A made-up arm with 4 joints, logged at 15 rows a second.
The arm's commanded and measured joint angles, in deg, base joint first. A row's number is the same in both.
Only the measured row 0 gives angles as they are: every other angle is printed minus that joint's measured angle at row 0.
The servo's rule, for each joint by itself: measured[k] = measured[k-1] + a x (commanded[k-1-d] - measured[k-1]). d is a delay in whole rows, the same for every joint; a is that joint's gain. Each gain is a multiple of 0.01, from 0.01 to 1. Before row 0 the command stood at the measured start. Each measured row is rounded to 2 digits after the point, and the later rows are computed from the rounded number. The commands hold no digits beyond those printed.
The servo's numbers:
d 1
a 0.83 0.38 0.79 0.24
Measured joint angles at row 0:
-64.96 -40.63 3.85 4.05
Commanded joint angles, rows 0 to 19:
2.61 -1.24 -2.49 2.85
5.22 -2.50 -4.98 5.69
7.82 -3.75 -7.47 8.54
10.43 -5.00 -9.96 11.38
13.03 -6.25 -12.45 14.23
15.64 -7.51 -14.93 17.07
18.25 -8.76 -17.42 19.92
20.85 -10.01 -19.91 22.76
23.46 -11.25 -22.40 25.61
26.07 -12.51 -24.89 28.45
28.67 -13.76 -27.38 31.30
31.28 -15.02 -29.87 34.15
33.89 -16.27 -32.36 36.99
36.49 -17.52 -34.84 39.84
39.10 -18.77 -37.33 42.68
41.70 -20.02 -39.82 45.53
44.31 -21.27 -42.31 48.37
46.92 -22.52 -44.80 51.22
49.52 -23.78 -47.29 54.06
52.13 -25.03 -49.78 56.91
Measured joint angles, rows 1 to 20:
0.00 0.00 0.00 0.00
2.17 -0.47 -1.97 0.68
4.70 -1.24 -4.35 1.88
7.29 -2.19 -6.81 3.48
9.90 -3.26 -9.30 5.38
12.50 -4.40 -11.79 7.50
15.11 -5.58 -14.27 9.80
17.72 -6.79 -16.76 12.23
20.32 -8.01 -19.25 14.76
22.93 -9.24 -21.74 17.36
25.54 -10.48 -24.23 20.02
28.14 -11.73 -26.72 22.73
30.75 -12.98 -29.21 25.47
33.36 -14.23 -31.70 28.23
35.96 -15.48 -34.18 31.02
38.57 -16.73 -36.67 33.82
41.17 -17.98 -39.16 36.63
43.78 -19.23 -41.65 39.45
46.39 -20.48 -44.14 42.27
48.99 -21.73 -46.63 45.10

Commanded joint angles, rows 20 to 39:
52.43 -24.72 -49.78 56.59
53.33 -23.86 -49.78 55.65
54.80 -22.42 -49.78 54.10
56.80 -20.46 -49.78 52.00
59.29 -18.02 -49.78 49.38
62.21 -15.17 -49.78 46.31
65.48 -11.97 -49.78 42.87
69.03 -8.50 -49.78 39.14
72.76 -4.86 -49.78 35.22
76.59 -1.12 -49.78 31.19
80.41 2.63 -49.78 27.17
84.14 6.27 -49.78 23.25
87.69 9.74 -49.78 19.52
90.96 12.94 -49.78 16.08
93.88 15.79 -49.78 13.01
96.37 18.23 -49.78 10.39
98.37 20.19 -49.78 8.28
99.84 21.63 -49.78 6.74
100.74 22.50 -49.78 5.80
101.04 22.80 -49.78 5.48
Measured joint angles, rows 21 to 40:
51.60 -22.98 -49.12 47.93
52.29 -23.64 -49.64 50.01
53.15 -23.72 -49.75 51.36
54.52 -23.23 -49.77 52.02
56.41 -22.18 -49.78 52.02
58.80 -20.60 -49.78 51.39
61.63 -18.54 -49.78 50.17
64.83 -16.04 -49.78 48.42
68.32 -13.17 -49.78 46.19
72.01 -10.01 -49.78 43.56
75.81 -6.63 -49.78 40.59
79.63 -3.11 -49.78 37.37
83.37 0.45 -49.78 33.98
86.96 3.98 -49.78 30.51
90.28 7.38 -49.78 27.05
93.27 10.58 -49.78 23.68
95.84 13.49 -49.78 20.49
97.94 16.04 -49.78 17.56
99.52 18.16 -49.78 14.96
100.53 19.81 -49.78 12.76

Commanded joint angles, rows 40 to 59:
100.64 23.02 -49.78 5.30
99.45 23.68 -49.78 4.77
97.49 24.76 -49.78 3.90
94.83 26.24 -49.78 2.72
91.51 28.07 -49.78 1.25
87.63 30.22 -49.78 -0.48
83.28 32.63 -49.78 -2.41
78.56 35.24 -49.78 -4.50
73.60 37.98 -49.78 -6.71
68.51 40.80 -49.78 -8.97
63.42 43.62 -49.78 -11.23
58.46 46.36 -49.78 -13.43
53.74 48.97 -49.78 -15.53
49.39 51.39 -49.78 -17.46
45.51 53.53 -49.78 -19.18
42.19 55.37 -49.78 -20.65
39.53 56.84 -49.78 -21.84
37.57 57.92 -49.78 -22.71
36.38 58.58 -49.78 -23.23
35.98 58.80 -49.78 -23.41
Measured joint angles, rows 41 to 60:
100.95 20.95 -49.78 11.01
100.69 21.74 -49.78 9.64
99.66 22.48 -49.78 8.47
97.86 23.35 -49.78 7.37
95.35 24.45 -49.78 6.25
92.16 25.83 -49.78 5.05
88.40 27.50 -49.78 3.72
84.15 29.45 -49.78 2.25
79.51 31.65 -49.78 0.63
74.60 34.06 -49.78 -1.13
69.55 36.62 -49.78 -3.01
64.46 39.28 -49.78 -4.98
59.48 41.97 -49.78 -7.01
54.72 44.63 -49.78 -9.05
50.30 47.20 -49.78 -11.07
46.32 49.61 -49.78 -13.02
42.89 51.80 -49.78 -14.85
40.10 53.72 -49.78 -16.53
38.00 55.32 -49.78 -18.01
36.66 56.56 -49.78 -19.26

